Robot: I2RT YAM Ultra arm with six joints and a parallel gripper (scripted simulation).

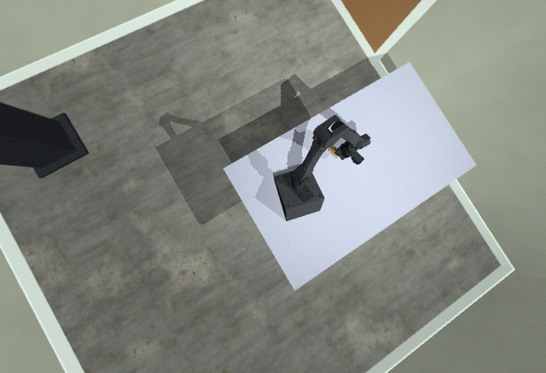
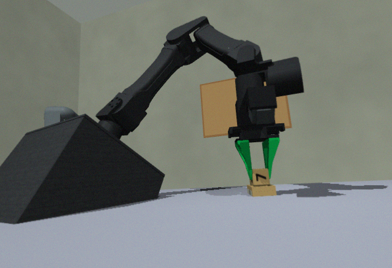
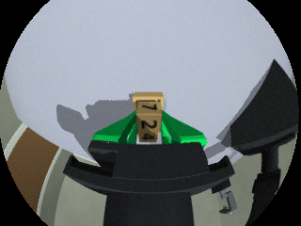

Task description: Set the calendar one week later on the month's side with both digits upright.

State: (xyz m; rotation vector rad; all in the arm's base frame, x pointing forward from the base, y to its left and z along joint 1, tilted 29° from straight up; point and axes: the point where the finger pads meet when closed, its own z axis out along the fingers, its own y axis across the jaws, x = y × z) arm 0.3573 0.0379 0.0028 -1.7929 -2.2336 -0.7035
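The wooden cube lies right at my hand. Round my hand: wooden tray (30 mm below, 20 mm to the left).
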